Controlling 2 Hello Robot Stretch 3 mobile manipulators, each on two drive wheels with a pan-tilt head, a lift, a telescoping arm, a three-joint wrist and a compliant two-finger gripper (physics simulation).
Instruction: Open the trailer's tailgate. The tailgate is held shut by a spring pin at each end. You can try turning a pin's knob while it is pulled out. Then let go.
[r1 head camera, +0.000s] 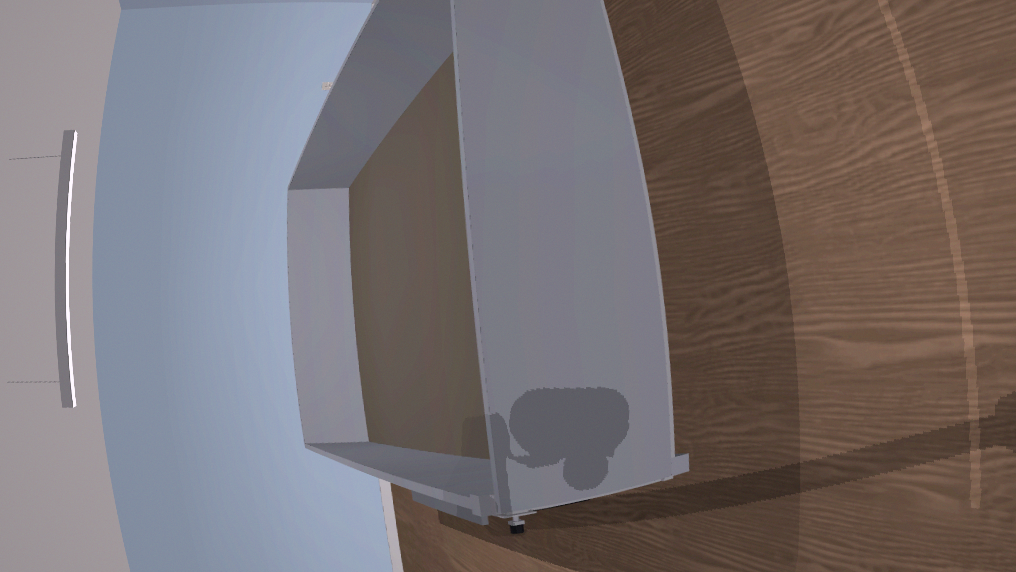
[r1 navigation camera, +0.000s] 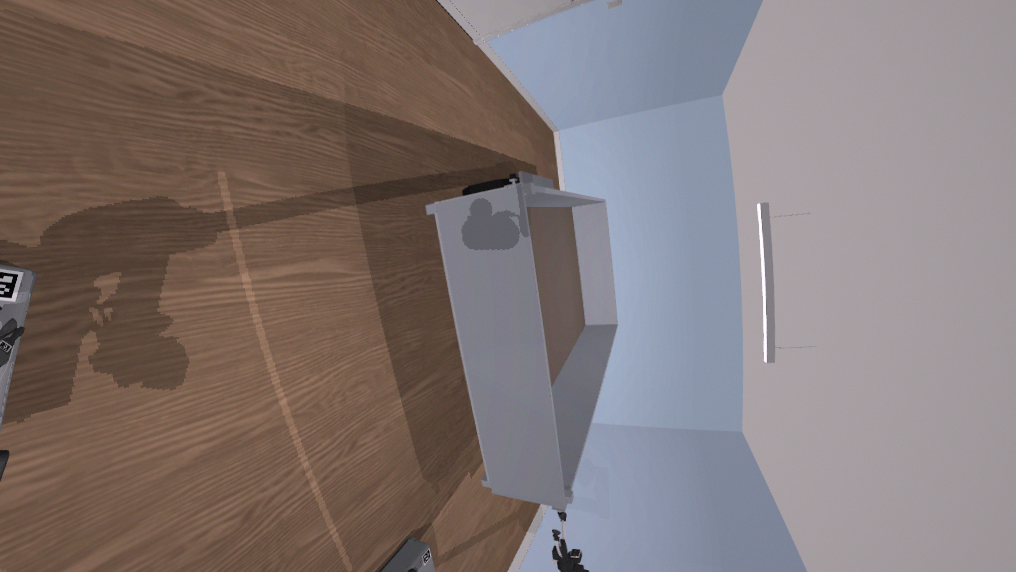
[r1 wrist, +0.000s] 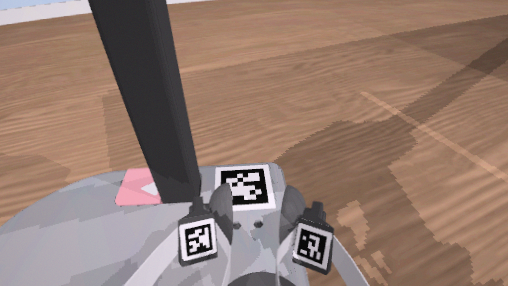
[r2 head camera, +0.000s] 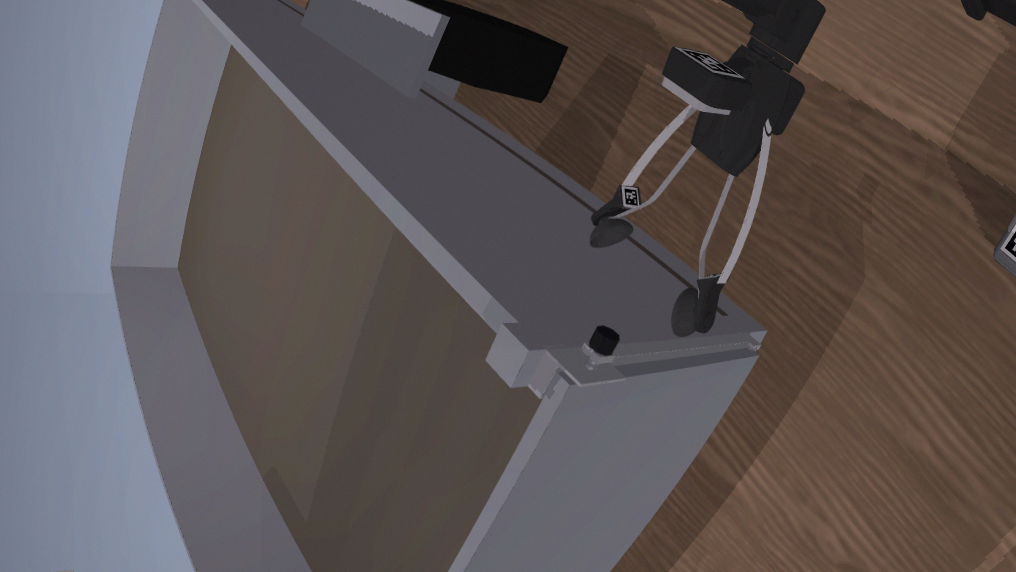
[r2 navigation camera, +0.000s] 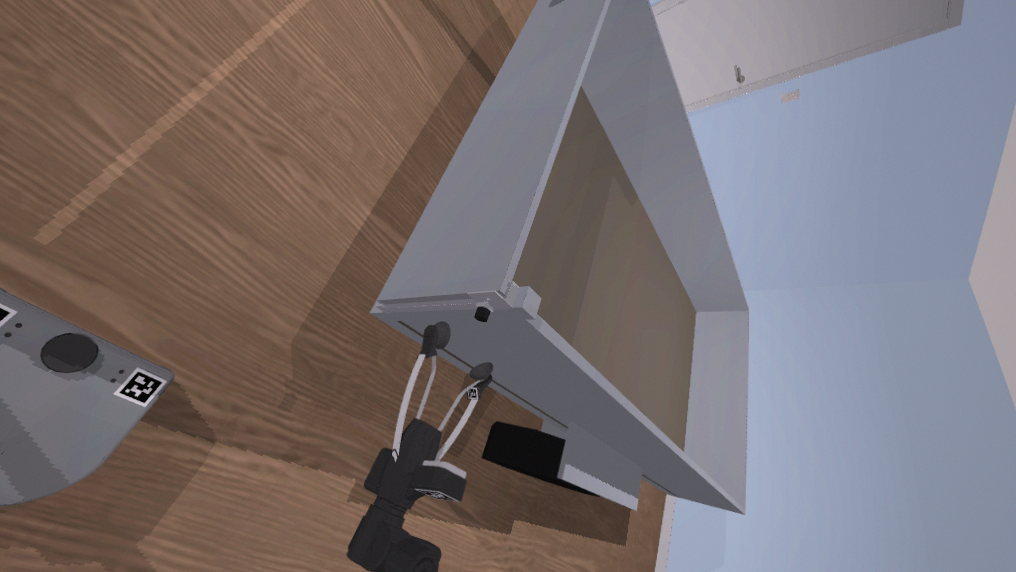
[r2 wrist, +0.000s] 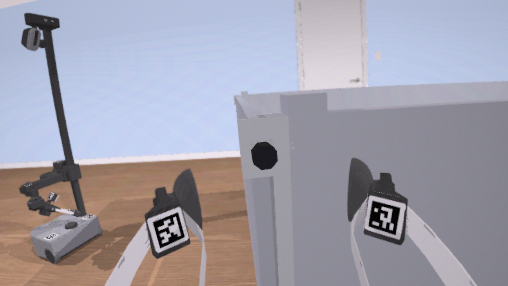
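Observation:
The grey tailgate (r1 head camera: 561, 213) (r1 navigation camera: 497, 319) (r2 head camera: 625, 433) (r2 navigation camera: 476, 191) stands upright against the trailer's side walls. One black pin knob (r1 head camera: 516, 527) (r1 navigation camera: 513, 179) stands out from one end, with no gripper beside it. The other black knob (r2 head camera: 604, 341) (r2 navigation camera: 483, 313) (r2 wrist: 264, 155) stands out on a short stem at the opposite end; how it is turned is unclear. My r2 gripper (r2 head camera: 648, 272) (r2 navigation camera: 460, 353) (r2 wrist: 274, 197) is open and empty, beside and apart from that knob. My r1 gripper (r1 wrist: 257, 207) is open and empty over its own base (r1 wrist: 110, 240), away from the trailer.
A black wheel (r2 head camera: 497, 60) (r2 navigation camera: 522, 449) and its grey fender (r2 head camera: 376, 42) (r2 navigation camera: 604, 465) stick out from the trailer's side near r2's gripper. The r1 robot (r2 wrist: 67, 235) stands on the wooden floor beyond the tailgate. A white door (r2 wrist: 332, 45) is in the far wall.

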